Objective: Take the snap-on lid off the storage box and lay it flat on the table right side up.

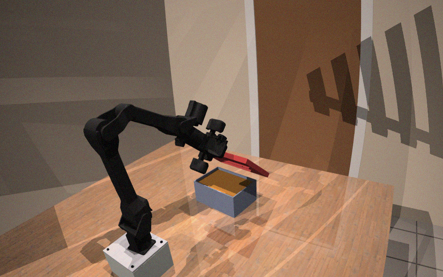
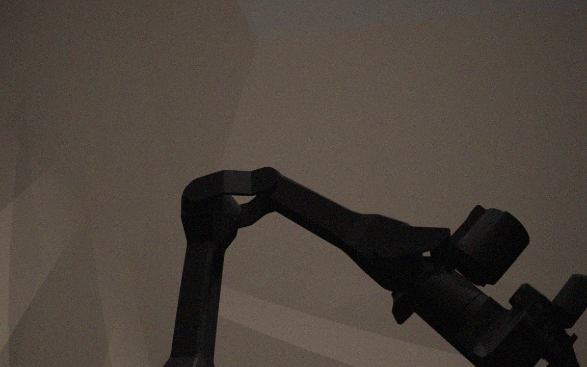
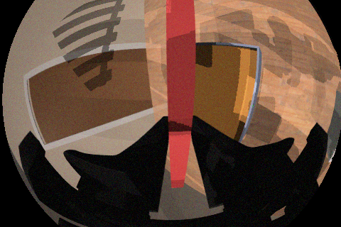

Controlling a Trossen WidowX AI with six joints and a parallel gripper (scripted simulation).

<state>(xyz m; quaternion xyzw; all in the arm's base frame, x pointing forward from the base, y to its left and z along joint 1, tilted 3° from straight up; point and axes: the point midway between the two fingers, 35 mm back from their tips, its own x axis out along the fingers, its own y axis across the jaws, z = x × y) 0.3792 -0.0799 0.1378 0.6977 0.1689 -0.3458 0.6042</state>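
Now: gripper tip 6 cm short of the red lid, 2 cm to the left of it and 5 cm above it. From my gripper tip the other things lie so: grey-blue storage box: 3 cm ahead, 1 cm to the left, 18 cm below.
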